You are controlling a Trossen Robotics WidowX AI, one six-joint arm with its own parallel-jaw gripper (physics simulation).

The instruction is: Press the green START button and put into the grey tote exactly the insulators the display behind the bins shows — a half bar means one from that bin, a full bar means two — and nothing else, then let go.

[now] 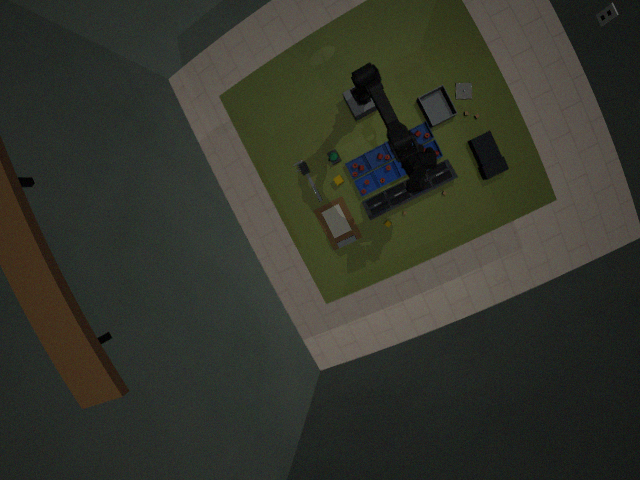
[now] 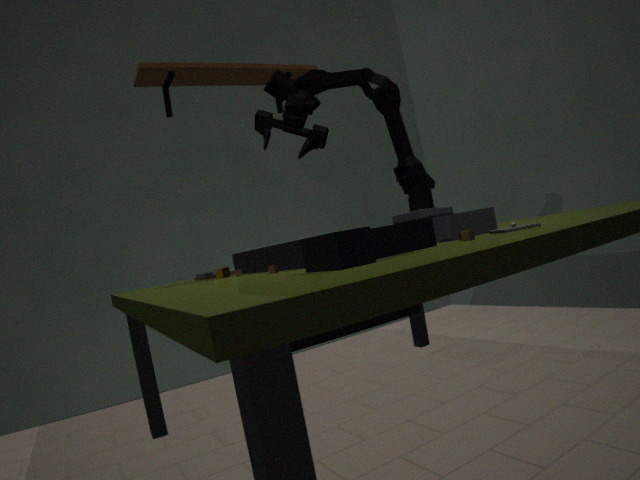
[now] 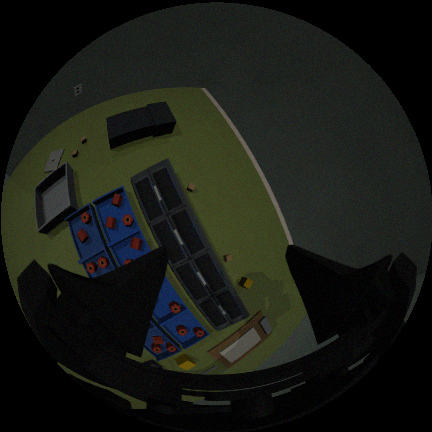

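Where they show: gripper, fingertip midpoint: (image 1: 422, 178) (image 2: 281, 153) (image 3: 229, 253); arm's base, origin of the base link: (image 1: 362, 97) (image 2: 423, 210).
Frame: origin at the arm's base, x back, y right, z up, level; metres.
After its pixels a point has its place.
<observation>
My gripper (image 2: 282, 153) @[x -0.437, y -0.116, z 0.193 m] (image 3: 229, 253) @[x -0.437, y -0.116, z 0.193 m] is open and empty, high above the table near the dark display unit (image 1: 385, 200) @[x -0.491, y 0.039, z -0.041 m] (image 3: 151, 171) @[x -0.440, y -0.294, z -0.039 m]. Its long row of dark panels has short pale strips; I cannot read which bars they show. Blue bins (image 1: 373, 160) (image 3: 118, 236) stand beside it with red-orange insulators (image 1: 417, 133) (image 3: 116, 200); the arm and a finger hide some. The grey tote (image 1: 436, 106) @[x -0.131, y -0.326, z -0.077 m] (image 3: 56, 198) @[x -0.140, y -0.325, z -0.078 m] stands past one end of the bins, and its visible floor is bare. The green START button (image 1: 333, 156) @[x -0.211, y 0.217, z -0.043 m] is near the bins' other end.
A black box (image 1: 487, 155) @[x -0.424, y -0.476, z -0.032 m] (image 3: 131, 126) @[x -0.401, y -0.447, z -0.032 m] stands beyond the display. A wood-framed panel (image 1: 323, 219) @[x -0.494, y 0.366, z -0.078 m] (image 3: 216, 351) @[x -0.434, y 0.261, z -0.078 m], yellow blocks (image 1: 338, 179) (image 3: 246, 283), a long-handled tool (image 1: 303, 167) @[x -0.209, y 0.381, z -0.065 m], a metal plate (image 1: 463, 90) @[x -0.098, y -0.467, z -0.071 m] (image 3: 54, 160) @[x -0.109, y -0.463, z -0.078 m] and small tan cubes (image 3: 191, 187) @[x -0.538, y -0.243, z -0.068 m] lie around. A shelf (image 2: 222, 74) is on the wall.
</observation>
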